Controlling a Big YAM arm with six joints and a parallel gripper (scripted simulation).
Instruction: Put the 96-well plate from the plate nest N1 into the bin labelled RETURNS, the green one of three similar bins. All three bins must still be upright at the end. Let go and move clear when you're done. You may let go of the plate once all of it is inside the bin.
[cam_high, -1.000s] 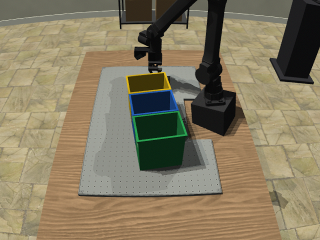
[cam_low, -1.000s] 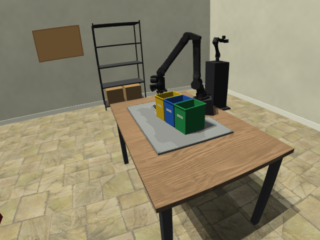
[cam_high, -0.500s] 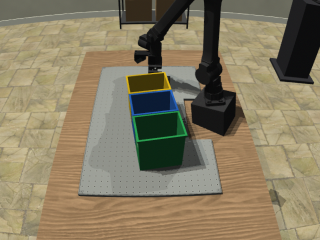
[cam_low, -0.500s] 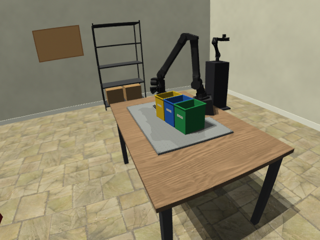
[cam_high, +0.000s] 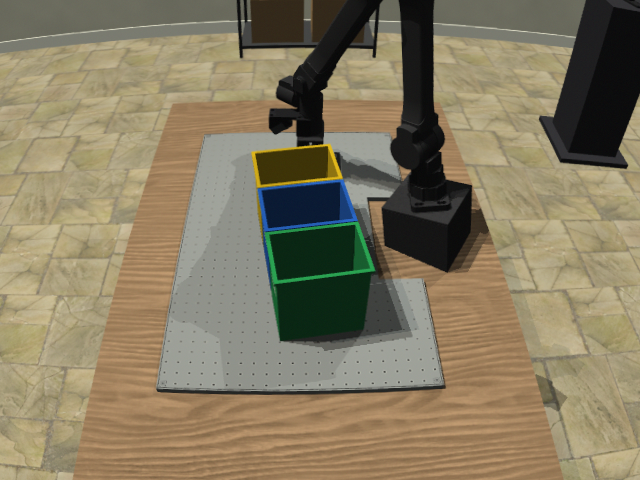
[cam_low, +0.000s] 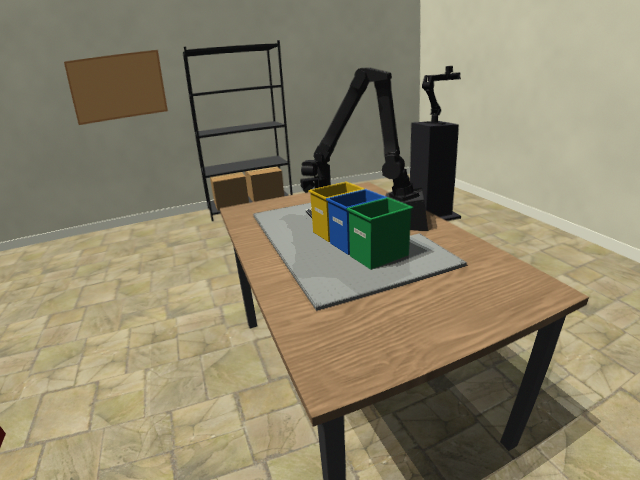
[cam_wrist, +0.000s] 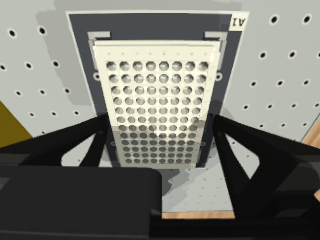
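My hand is 10 mm above the 96-well plate. From my hand the other things lie so: yellow bin: 20 mm ahead, 230 mm to the left, 60 mm above; then blue bin: 10 mm behind, 360 mm to the left, 60 mm above; then plate nest N1: 30 mm below.
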